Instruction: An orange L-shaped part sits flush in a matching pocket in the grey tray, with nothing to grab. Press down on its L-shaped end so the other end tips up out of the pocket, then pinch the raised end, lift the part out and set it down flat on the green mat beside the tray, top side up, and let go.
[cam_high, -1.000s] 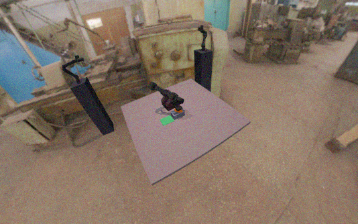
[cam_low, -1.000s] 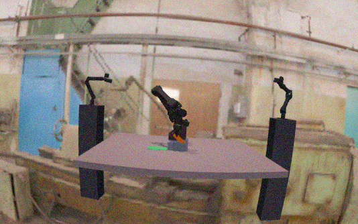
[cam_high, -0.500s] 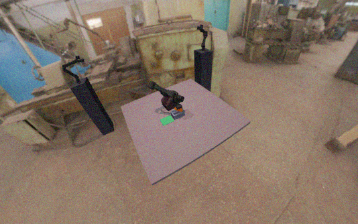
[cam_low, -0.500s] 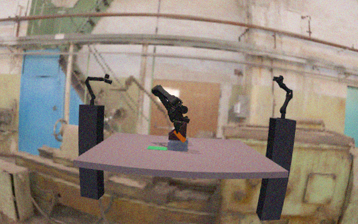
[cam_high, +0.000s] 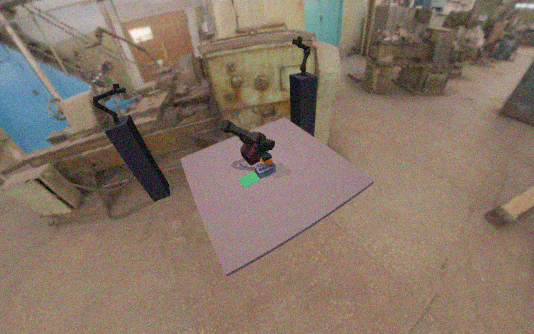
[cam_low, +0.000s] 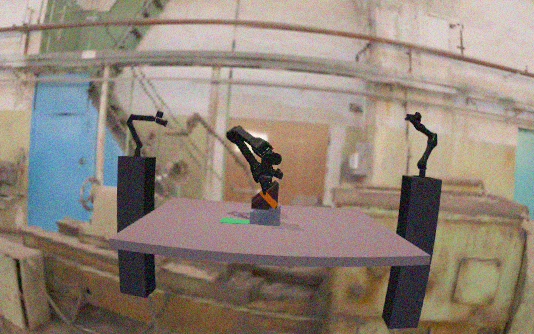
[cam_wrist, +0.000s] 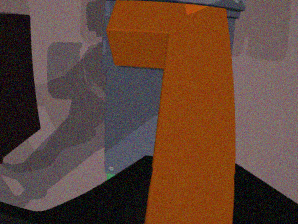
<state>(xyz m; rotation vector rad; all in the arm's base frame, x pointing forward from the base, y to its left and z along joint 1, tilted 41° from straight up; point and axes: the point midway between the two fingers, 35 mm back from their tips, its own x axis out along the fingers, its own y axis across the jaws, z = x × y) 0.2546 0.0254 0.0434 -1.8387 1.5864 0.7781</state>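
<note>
The green mat lies 17 cm below my gripper tip, 15 cm to the right of it and 1 cm behind it. From my gripper tip the other things lie so: orange L-shaped part: 3 cm to the left, 3 cm below, 2 cm behind.
</note>
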